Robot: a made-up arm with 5 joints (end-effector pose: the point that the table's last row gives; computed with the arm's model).
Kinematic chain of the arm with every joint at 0, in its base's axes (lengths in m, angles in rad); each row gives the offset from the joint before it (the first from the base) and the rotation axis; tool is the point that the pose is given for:
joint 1: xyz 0 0 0.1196 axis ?
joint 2: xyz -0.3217 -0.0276 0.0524 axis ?
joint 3: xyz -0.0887 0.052 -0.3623 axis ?
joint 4: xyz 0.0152 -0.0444 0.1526 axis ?
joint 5: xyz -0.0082 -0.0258 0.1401 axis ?
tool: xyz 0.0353 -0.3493 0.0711
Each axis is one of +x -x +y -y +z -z.
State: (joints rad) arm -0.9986 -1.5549 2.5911 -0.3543 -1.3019
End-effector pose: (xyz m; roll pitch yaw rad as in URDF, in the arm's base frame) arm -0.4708 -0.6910 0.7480 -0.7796 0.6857 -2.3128
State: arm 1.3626 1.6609 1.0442 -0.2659 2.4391
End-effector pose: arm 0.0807 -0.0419 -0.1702 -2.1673 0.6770 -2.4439
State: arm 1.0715 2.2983 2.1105 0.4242 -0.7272
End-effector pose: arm -0.7160 0.7278 -0.0632 0.7829 -1.2390 -2.8466
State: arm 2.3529 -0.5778 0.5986 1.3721 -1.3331
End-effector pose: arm 0.0071 -0.3796 -0.2330 0.9654 -0.2114 -1.4216
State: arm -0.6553 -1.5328 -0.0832 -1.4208 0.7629
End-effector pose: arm -0.2869 0.0653 0.6741 -0.6822 0.6929 2.0499
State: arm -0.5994 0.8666 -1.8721 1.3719 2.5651
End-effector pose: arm -0.3126 0.4495 -0.0578 2.0567 -0.0770 1.7199
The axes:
joint 1: -y
joint 2: +x
joint 3: +x
joint 4: +y
joint 5: +z

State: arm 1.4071 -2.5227 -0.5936 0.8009 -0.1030
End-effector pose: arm -0.0624 0.1487 -0.1233 0.1312 -0.9271 2.9999
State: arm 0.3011 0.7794 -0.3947 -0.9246 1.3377
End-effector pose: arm -0.4315 -0.0508 0.2979 -1.2072 -0.5862 1.6022
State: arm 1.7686 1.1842 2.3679 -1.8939 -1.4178
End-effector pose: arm -0.1511 0.3752 -0.4053 -3.0138 0.0991 1.8219
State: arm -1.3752 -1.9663 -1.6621 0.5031 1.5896
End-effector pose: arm -0.0213 -0.4381 0.1105 2.2484 -0.1057 -1.1037
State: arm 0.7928 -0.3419 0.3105 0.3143 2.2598
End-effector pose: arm -0.0489 0.0877 0.0236 -0.3674 0.3150 2.1838
